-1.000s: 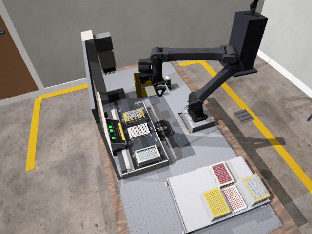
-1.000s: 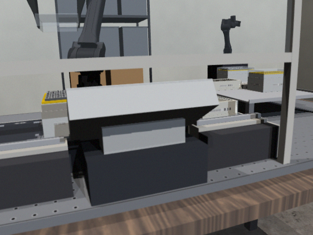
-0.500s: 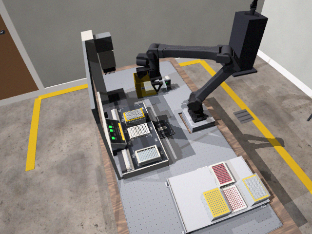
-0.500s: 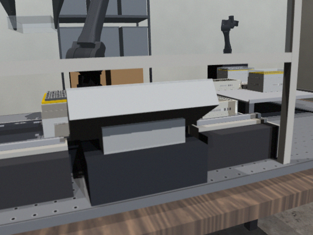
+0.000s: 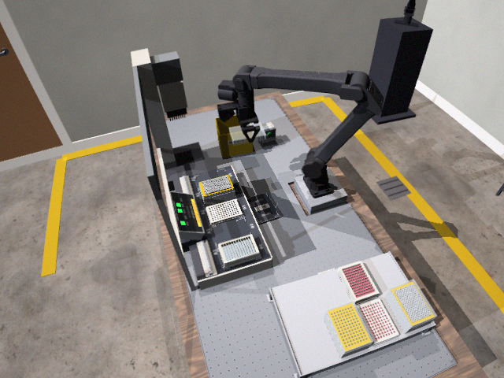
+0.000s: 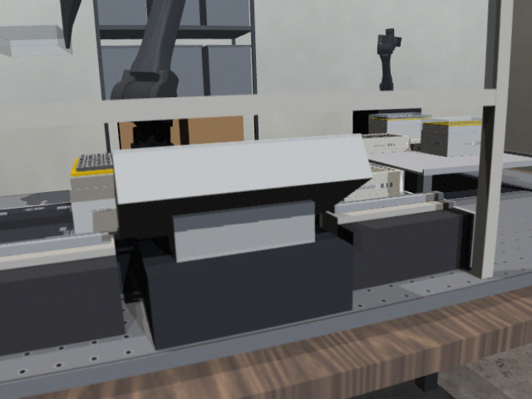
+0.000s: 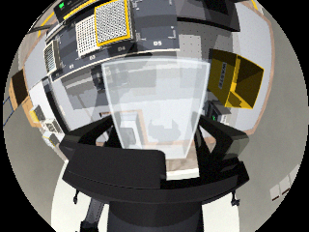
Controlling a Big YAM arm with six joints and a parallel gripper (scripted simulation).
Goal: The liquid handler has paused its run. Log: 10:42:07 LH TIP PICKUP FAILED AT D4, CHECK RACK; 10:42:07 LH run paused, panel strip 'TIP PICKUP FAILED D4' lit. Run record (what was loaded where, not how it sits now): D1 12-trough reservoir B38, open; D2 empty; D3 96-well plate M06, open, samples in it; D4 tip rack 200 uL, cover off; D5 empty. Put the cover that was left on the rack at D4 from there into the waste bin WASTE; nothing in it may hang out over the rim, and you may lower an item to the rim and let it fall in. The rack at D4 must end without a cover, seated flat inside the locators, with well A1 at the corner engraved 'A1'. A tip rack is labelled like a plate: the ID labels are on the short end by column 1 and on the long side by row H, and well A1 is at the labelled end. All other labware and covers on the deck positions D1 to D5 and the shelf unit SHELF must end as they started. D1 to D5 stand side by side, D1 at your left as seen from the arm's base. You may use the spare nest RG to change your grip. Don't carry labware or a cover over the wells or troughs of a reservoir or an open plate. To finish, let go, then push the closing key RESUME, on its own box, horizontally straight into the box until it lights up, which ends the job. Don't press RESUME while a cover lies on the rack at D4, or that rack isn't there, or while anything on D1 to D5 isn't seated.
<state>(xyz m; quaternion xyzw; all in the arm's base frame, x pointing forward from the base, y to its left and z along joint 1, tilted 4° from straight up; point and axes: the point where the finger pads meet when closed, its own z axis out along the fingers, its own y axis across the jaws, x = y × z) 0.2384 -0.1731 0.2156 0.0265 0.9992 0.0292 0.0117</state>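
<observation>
Now: the yellow waste bin 27 cm to the right of my hand and 22 cm below it. Round my hand: white well plate: 16 cm ahead, 19 cm to the left, 20 cm below; then clear cover: 1 cm above; then resume box: 15 cm behind, 22 cm to the right, 20 cm below.
</observation>
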